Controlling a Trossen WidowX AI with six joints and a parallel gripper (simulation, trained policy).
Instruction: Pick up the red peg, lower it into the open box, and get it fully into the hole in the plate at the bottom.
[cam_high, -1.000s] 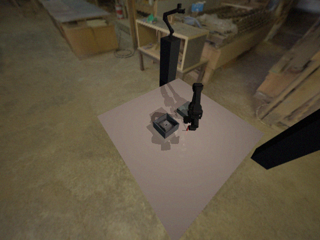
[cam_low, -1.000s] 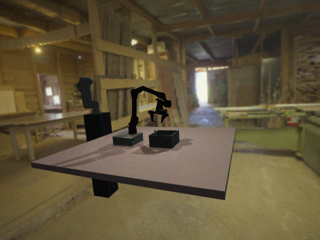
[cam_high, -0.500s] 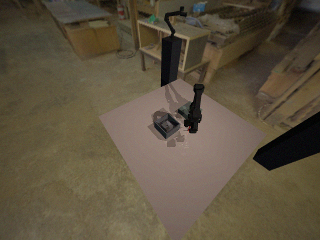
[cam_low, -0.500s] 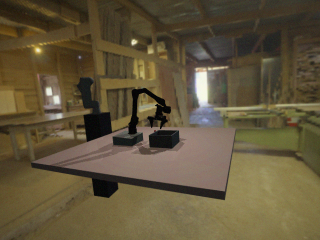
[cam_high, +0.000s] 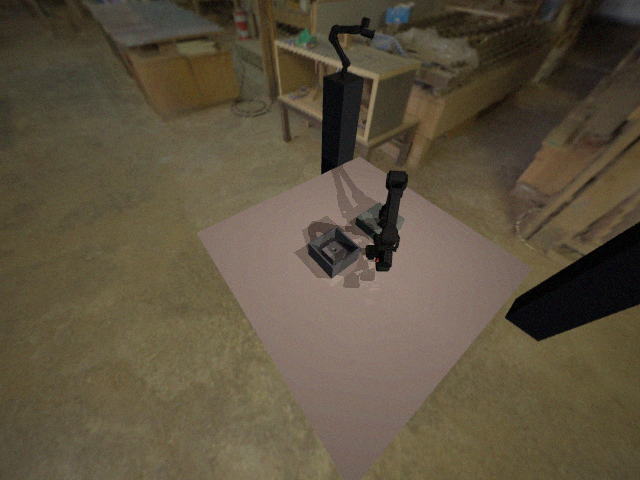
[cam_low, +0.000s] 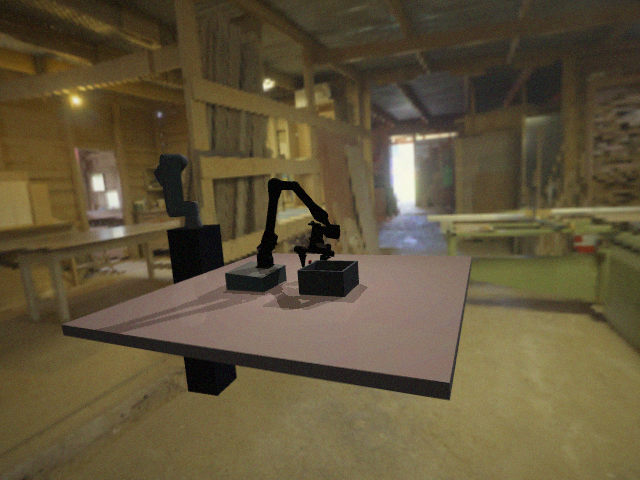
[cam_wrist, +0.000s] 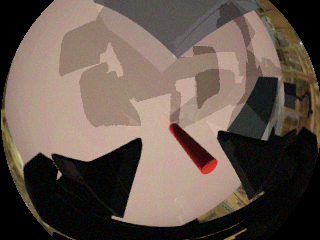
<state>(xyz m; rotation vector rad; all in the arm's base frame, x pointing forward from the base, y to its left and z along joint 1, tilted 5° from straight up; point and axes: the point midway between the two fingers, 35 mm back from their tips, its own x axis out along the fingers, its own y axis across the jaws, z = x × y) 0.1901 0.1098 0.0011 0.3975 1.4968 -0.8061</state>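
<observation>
Now: gripper tip right at the red peg. Round my gripper tip: dark box: 14 cm ahead, 18 cm to the right, 1 cm below; grey plate: 14 cm ahead, 18 cm to the right, 1 cm above.
</observation>
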